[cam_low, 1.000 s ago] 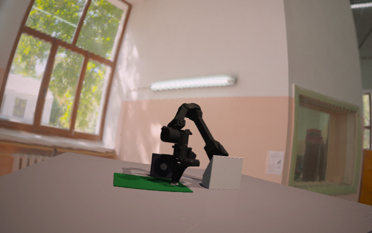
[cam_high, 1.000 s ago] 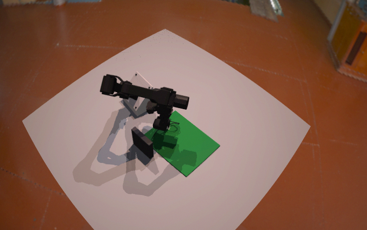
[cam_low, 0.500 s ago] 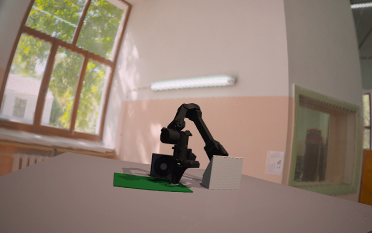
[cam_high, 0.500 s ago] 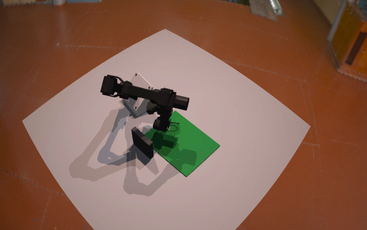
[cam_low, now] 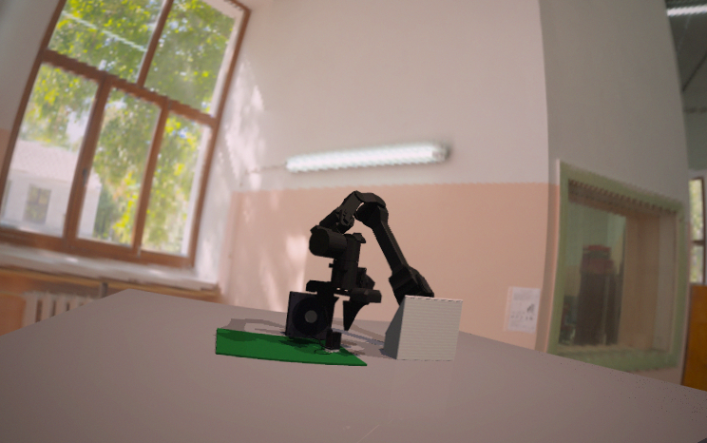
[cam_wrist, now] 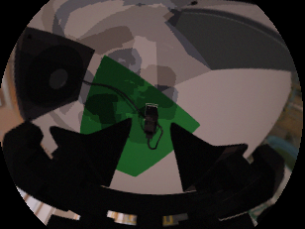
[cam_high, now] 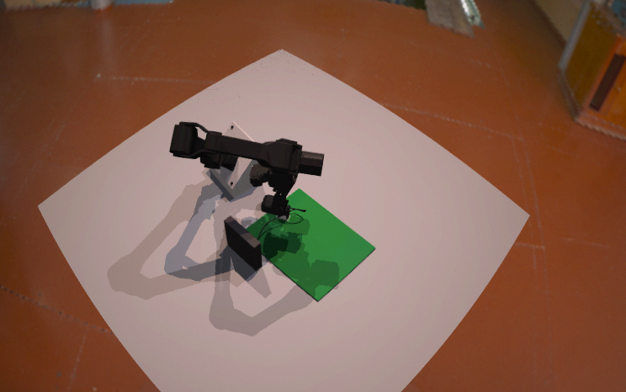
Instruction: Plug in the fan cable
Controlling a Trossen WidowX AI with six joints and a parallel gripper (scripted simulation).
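Now: gripper tip 1 cm short of the dark plug and 3 cm above it. The rest, counted from my gripper tip: green board: 11 cm ahead, 2 cm to the right, 7 cm below; then black fan: 1 cm ahead, 17 cm to the right.
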